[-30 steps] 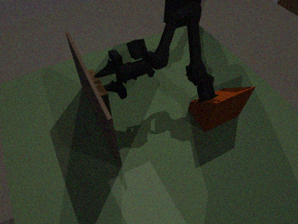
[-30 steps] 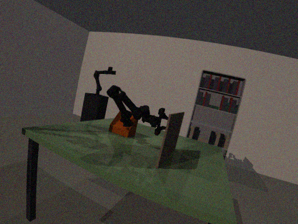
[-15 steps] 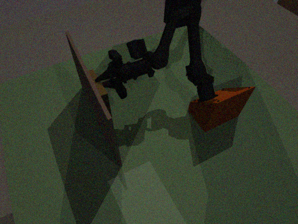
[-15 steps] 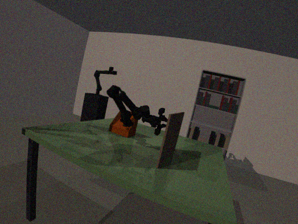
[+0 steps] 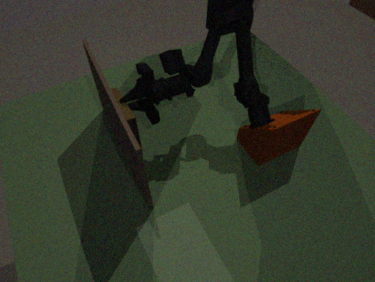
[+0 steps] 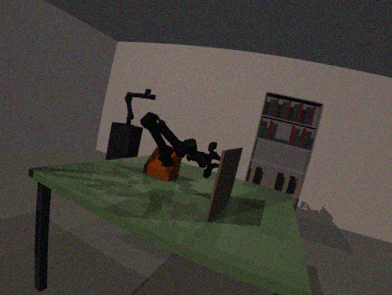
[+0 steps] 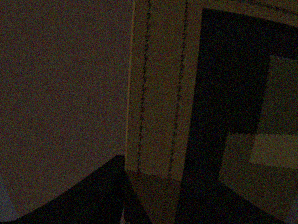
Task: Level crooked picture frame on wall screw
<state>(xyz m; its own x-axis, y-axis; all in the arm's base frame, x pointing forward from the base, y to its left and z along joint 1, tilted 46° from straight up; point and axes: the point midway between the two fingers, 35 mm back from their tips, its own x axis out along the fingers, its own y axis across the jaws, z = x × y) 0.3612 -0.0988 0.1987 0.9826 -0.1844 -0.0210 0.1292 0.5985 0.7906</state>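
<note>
The picture frame lies 5 cm below my gripper tip, 1 cm to the left of it and 1 cm ahead of it. Round my gripper tip: wall panel: 7 cm below, 2 cm ahead.
</note>
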